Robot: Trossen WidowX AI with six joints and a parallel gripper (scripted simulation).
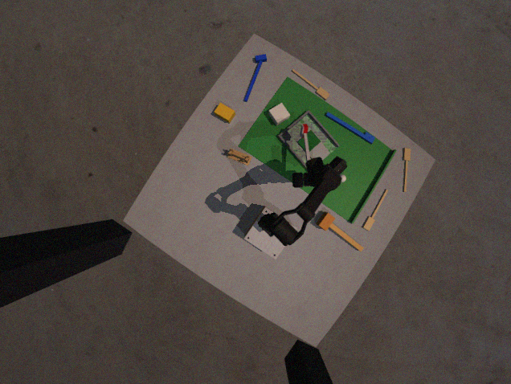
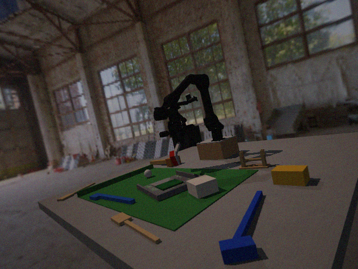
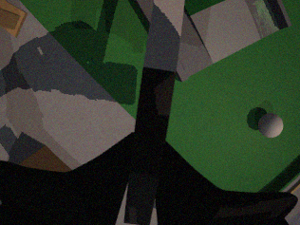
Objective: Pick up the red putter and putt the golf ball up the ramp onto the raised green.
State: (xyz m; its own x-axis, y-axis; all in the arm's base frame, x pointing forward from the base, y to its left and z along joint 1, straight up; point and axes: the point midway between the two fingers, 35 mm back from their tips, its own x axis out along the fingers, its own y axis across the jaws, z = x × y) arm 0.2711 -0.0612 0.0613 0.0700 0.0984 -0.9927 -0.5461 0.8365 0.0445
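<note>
The red putter lies 100 mm ahead of my gripper tip, 70 mm to the left of it and 10 mm above it. Round my gripper tip: white golf ball: 120 mm ahead, 180 mm to the right, 110 mm below; then green mat: 200 mm ahead, 130 mm below; then wooden rack: 60 mm behind, 340 mm to the left, 100 mm below.
</note>
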